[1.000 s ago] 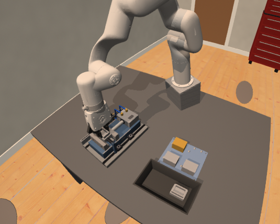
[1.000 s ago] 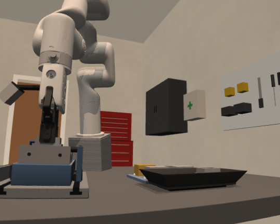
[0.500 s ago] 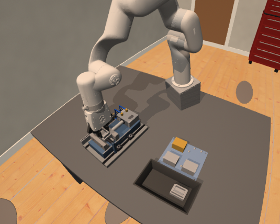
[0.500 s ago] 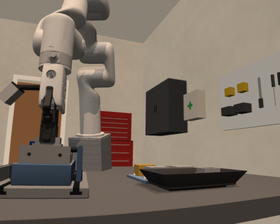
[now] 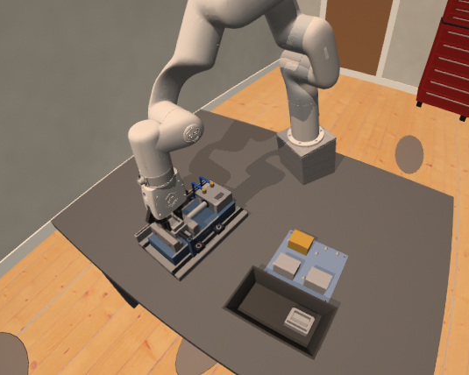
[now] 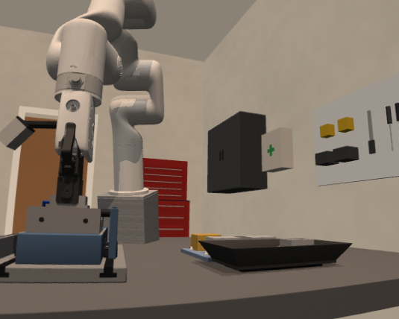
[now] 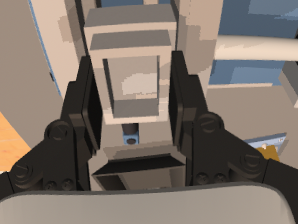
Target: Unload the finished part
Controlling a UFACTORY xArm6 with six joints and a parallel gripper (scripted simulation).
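The dark outfeed tray lies 50 mm ahead of my hand, 350 mm to the left of it and 110 mm below it. Also, from my hand: blue vise 60 mm behind, 10 mm to the left, 80 mm below; then light blue plate 110 mm behind, 360 mm to the left, 120 mm below; then yellow block 160 mm behind, 310 mm to the left, 100 mm below.
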